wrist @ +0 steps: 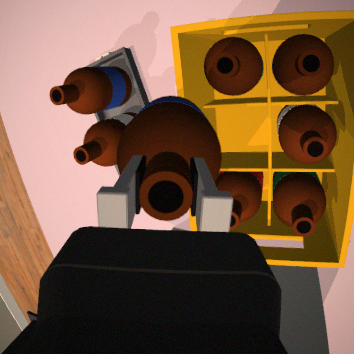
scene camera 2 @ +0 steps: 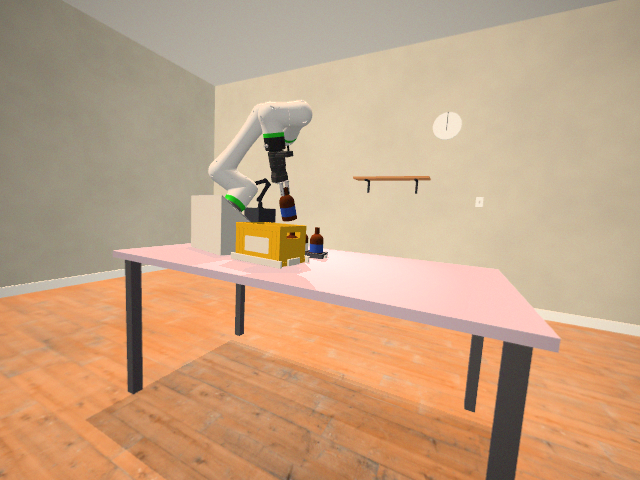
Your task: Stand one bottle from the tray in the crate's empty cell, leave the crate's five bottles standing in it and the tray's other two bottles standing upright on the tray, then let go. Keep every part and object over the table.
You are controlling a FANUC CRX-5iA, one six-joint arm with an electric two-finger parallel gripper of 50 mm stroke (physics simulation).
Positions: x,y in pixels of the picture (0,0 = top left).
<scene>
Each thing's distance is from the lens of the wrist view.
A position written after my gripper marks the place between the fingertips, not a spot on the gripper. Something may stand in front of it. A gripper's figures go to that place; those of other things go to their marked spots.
my gripper [wrist: 167,173]: 0.17 m
green-labelled bottle [wrist: 232,65]: 0.30 m
white-labelled bottle [wrist: 100,140]: 0.41 m
white-labelled bottle [wrist: 306,133]: 0.33 m
green-labelled bottle [wrist: 298,199]: 0.37 m
</scene>
